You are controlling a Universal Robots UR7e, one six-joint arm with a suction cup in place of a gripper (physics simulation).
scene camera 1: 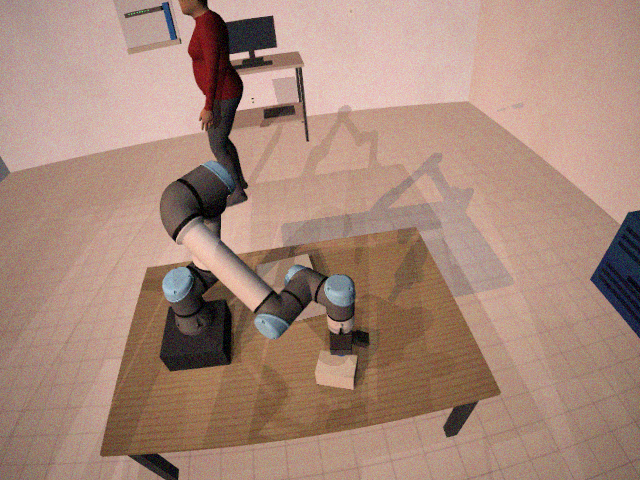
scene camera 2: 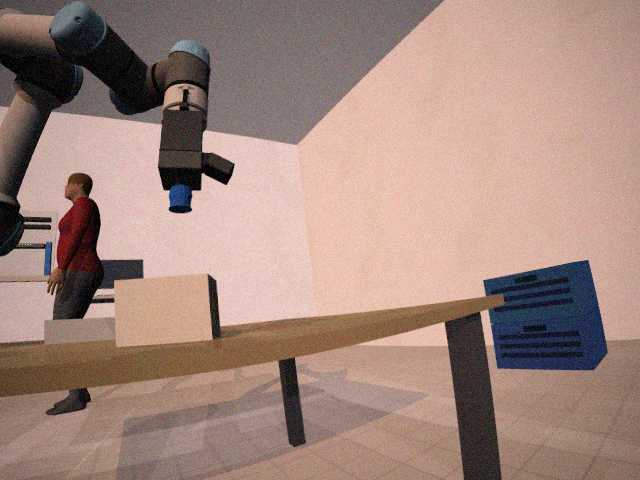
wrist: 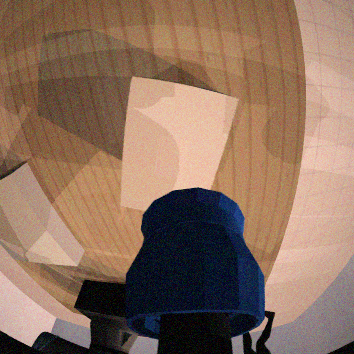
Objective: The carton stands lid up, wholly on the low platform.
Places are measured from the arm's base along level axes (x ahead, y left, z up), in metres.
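Pixels of known places: hand, tool point: [scene camera 2: 180,209] [wrist: 192,232]; arm's base, link origin: [scene camera 1: 195,319] [wrist: 114,325].
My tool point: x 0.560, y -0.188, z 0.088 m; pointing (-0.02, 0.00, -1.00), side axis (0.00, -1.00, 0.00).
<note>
Ahead of a thing's pixels: the offset from my tool point to its top centre. Level surfaces: height alone.
The carton @[dy +0.015, dx -0.019, dz -0.104 m] [scene camera 1: 334,373] [scene camera 2: 162,311] [wrist: 197,135] is a plain pale box. It stands on the wooden table near the front, off the platform. No marking shows which face is its lid. The low platform @[dy +0.414, dx -0.226, dz -0.144 m] [scene camera 1: 280,269] [scene camera 2: 77,331] [wrist: 42,210] is a pale flat block farther back on the table, partly hidden behind the arm in scene camera 1 and behind the carton in scene camera 2. My gripper [scene camera 1: 341,354] [scene camera 2: 180,209] [wrist: 195,200], a blue suction cup, points down and holds nothing. It hangs above the carton, with a tall gap between them in scene camera 2.
The arm's black base block [scene camera 1: 199,346] stands at the left of the table @[dz -0.192 m] [scene camera 1: 403,408] [scene camera 2: 289,335]. A person in red [scene camera 1: 209,56] [scene camera 2: 79,235] stands behind the table, near a desk with a monitor [scene camera 1: 252,35]. Blue boxes [scene camera 2: 545,315] are at the right.
</note>
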